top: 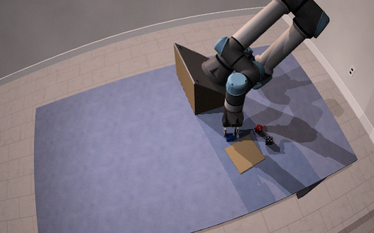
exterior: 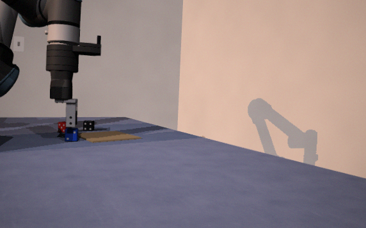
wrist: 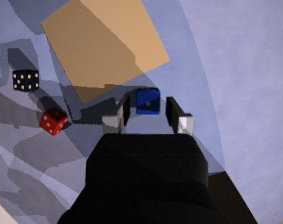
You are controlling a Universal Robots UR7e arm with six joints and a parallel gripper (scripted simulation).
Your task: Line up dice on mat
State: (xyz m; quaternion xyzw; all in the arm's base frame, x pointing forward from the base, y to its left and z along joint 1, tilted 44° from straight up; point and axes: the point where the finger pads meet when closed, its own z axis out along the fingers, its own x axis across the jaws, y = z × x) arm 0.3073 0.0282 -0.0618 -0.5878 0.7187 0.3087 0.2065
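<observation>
Now: the blue die 4 cm below my hand. Also, from my hand: red die (15 cm to the left, 4 cm below); tan mat (10 cm ahead, 4 cm to the left, 5 cm below); black die (8 cm ahead, 18 cm to the left, 4 cm below).
</observation>
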